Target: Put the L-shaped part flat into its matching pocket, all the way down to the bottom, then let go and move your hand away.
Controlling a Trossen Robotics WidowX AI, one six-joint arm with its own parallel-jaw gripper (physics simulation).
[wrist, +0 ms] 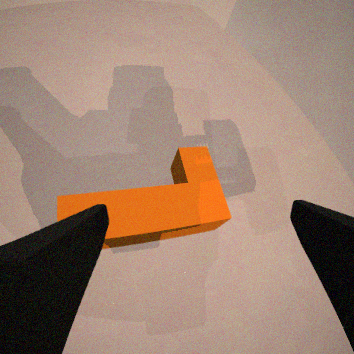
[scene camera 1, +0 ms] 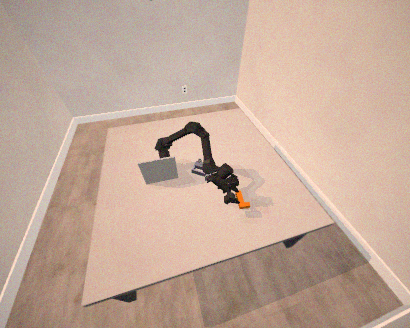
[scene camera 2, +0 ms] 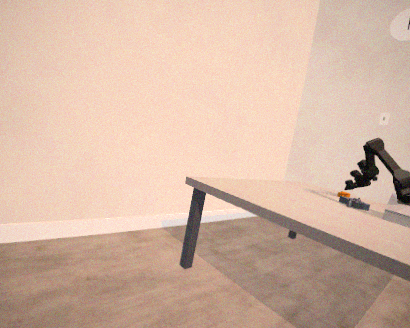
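Where they show: gripper, fingertip midpoint: point(wrist: 201, 212) point(scene camera 1: 239, 197); arm's base, link origin: point(scene camera 1: 164, 158) point(scene camera 2: 406, 199).
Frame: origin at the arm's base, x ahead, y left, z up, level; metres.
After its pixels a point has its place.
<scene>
The orange L-shaped part point(scene camera 1: 243, 200) @(z -0.084, x 0.398, y -0.396 m) point(scene camera 2: 343, 194) @(z -0.093, x 0.380, y -0.335 m) point(wrist: 145, 210) @(z -0.086, x 0.387, y -0.374 m) lies flat on the table point(scene camera 1: 150, 235) @(z -0.115, x -0.155, y -0.431 m) point(scene camera 2: 270, 197) @(z -0.115, x 0.464, y 0.434 m). In the wrist view its long arm reaches left, partly behind the left fingertip, and its short arm points up the view. My gripper point(scene camera 1: 233, 195) @(z -0.048, x 0.366, y -0.389 m) point(scene camera 2: 351, 180) point(wrist: 201, 212) @(z -0.048, x 0.366, y -0.389 m) is wide open and empty, above the table; the part's corner shows between the fingertips in the wrist view. A grey-purple fixture point(scene camera 1: 198, 168) @(z -0.102, x 0.213, y -0.060 m) point(scene camera 2: 354, 203) @(z -0.088, x 0.219, y -0.009 m) stands on the table, partly hidden by my arm in scene camera 1. Its pocket cannot be made out.
A grey panel point(scene camera 1: 158, 171) @(z -0.011, x -0.053, y -0.089 m) stands beside my arm's base, left of the fixture in scene camera 1. My arm point(scene camera 1: 206, 147) @(z 0.191, x 0.232, y -0.176 m) point(scene camera 2: 387, 160) @(z 0.164, x 0.112, y 0.032 m) arches over from there. The table's front edge lies beyond the part in scene camera 1, with walls around the table.
</scene>
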